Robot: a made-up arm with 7 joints. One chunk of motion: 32 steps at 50 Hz.
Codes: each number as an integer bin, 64 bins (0 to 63) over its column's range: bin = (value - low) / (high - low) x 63, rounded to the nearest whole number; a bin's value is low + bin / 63 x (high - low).
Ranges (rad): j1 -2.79..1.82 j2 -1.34..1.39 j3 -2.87..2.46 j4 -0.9..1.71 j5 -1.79..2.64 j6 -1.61..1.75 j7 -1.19..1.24
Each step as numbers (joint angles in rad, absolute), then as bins.
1 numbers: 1.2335 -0.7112 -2.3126 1.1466 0.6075 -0.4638 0.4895
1 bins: 55 15 7 49 34 21 44
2 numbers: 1.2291 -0.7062 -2.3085 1.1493 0.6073 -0.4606 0.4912
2 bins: 55 15 7 49 34 22 44
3 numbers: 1.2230 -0.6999 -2.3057 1.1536 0.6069 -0.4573 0.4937
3 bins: 55 15 7 50 34 22 44
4 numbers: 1.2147 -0.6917 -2.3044 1.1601 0.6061 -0.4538 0.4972
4 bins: 55 15 7 50 34 22 44
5 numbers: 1.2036 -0.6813 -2.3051 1.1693 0.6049 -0.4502 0.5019
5 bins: 55 15 7 50 34 22 44
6 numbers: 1.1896 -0.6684 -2.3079 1.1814 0.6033 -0.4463 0.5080
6 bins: 54 15 7 50 34 22 44
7 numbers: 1.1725 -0.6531 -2.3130 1.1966 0.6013 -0.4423 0.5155
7 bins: 54 16 7 51 34 22 44
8 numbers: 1.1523 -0.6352 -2.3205 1.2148 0.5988 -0.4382 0.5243
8 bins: 54 16 6 51 34 22 44
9 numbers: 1.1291 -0.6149 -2.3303 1.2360 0.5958 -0.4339 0.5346
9 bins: 54 17 6 52 34 22 45
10 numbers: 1.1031 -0.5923 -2.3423 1.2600 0.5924 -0.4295 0.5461
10 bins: 53 17 6 52 34 22 45
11 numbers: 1.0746 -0.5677 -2.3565 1.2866 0.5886 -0.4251 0.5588
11 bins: 53 18 6 53 34 22 45
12 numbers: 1.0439 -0.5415 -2.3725 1.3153 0.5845 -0.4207 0.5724
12 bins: 52 18 6 53 34 22 46
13 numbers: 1.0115 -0.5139 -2.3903 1.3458 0.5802 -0.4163 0.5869
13 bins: 52 19 6 54 34 22 46
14 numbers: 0.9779 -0.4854 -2.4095 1.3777 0.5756 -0.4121 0.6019
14 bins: 51 20 5 55 34 22 46
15 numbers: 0.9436 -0.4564 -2.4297 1.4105 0.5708 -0.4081 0.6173
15 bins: 51 20 5 56 34 23 47
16 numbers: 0.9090 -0.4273 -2.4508 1.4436 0.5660 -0.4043 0.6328
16 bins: 51 21 5 57 34 23 47
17 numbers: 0.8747 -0.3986 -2.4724 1.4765 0.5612 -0.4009 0.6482
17 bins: 50 22 5 57 33 23 48
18 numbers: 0.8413 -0.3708 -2.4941 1.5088 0.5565 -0.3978 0.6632
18 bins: 50 22 4 58 33 23 48
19 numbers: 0.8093 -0.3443 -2.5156 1.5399 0.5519 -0.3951 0.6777
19 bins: 49 23 4 59 33 23 48
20 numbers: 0.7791 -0.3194 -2.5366 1.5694 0.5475 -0.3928 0.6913
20 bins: 49 24 4 60 33 23 49
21 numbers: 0.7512 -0.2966 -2.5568 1.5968 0.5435 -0.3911 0.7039
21 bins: 48 24 4 60 33 23 49
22 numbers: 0.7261 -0.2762 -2.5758 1.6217 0.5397 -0.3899 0.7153
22 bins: 48 25 3 61 33 23 49
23 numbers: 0.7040 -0.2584 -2.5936 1.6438 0.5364 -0.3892 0.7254
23 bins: 48 25 3 61 33 23 50
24 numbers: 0.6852 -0.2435 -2.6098 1.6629 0.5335 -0.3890 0.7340
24 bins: 47 25 3 62 33 23 50
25 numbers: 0.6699 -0.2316 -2.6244 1.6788 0.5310 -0.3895 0.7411
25 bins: 47 26 3 62 33 23 50
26 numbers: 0.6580 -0.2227 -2.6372 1.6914 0.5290 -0.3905 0.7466
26 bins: 47 26 3 63 33 23 50
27 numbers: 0.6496 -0.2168 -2.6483 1.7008 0.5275 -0.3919 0.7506
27 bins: 47 26 3 63 33 23 50
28 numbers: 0.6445 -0.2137 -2.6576 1.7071 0.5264 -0.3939 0.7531
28 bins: 47 26 3 63 33 23 50
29 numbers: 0.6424 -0.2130 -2.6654 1.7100 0.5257 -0.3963 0.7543
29 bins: 47 26 2 63 33 23 50
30 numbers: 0.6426 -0.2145 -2.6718 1.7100 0.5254 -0.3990 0.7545
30 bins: 47 26 2 63 33 23 50
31 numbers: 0.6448 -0.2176 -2.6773 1.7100 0.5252 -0.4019 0.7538
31 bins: 47 26 2 63 33 23 50
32 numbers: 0.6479 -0.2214 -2.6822 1.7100 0.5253 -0.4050 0.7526
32 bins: 47 26 2 63 33 23 50
